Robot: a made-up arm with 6 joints. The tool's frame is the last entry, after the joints. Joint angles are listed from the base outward. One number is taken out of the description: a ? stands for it. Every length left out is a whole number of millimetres.
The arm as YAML. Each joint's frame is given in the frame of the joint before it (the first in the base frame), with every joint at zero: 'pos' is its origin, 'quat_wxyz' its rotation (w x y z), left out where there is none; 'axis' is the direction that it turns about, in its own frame. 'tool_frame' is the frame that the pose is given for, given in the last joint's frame.
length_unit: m
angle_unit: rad
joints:
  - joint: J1
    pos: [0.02, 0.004, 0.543]
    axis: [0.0, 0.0, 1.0]
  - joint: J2
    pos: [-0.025, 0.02, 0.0]
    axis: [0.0, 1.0, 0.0]
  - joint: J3
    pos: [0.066, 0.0, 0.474]
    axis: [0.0, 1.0, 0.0]
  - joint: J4
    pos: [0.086, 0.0, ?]
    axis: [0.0, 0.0, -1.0]
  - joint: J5
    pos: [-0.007, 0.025, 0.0]
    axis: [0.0, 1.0, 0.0]
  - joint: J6
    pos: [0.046, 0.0, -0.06]
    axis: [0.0, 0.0, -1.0]
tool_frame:
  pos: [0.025, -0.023, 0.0]
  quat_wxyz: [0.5, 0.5, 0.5, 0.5]
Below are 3 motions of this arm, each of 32 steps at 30 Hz.
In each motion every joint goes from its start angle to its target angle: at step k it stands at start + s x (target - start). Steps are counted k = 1, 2, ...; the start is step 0. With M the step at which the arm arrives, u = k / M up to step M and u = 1 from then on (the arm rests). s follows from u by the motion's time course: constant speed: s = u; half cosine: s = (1 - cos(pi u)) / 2; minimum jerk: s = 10 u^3 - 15 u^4 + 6 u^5.
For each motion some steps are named. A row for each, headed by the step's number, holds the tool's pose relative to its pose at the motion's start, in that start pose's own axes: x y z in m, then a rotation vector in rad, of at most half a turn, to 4 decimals.
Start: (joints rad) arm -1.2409 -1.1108 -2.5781 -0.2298 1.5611 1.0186
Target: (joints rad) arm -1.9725 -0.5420 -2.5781 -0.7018 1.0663 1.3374
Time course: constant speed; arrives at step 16
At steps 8, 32:
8: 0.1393 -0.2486 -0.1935 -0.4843 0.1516 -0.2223
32: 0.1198 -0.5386 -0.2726 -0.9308 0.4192 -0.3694

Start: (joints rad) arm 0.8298 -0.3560 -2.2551 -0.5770 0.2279 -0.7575
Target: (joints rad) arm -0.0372 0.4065 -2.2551 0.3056 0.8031 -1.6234
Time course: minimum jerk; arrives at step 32
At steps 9, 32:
9: 0.0905 -0.0726 -0.0399 0.1400 0.0974 0.1499
32: 0.4389 -0.1267 -0.7312 0.8636 0.1699 1.0844

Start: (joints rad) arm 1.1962 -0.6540 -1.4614 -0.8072 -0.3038 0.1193
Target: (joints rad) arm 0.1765 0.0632 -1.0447 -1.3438 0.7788 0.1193
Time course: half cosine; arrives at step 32
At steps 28, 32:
28: -0.0424 0.3474 -0.7660 2.4242 0.5914 0.0457
32: -0.0468 0.3844 -0.7756 2.5142 0.5966 0.0560

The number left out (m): -0.503
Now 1 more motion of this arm.
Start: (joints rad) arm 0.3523 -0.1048 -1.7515 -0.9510 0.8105 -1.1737
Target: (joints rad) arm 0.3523 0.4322 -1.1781 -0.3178 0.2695 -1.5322
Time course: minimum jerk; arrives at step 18
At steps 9, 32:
9: 0.1951 -0.1763 0.2487 -0.4387 0.1827 0.2722
32: 0.4647 -0.2382 0.4149 -0.7326 0.1947 0.5735

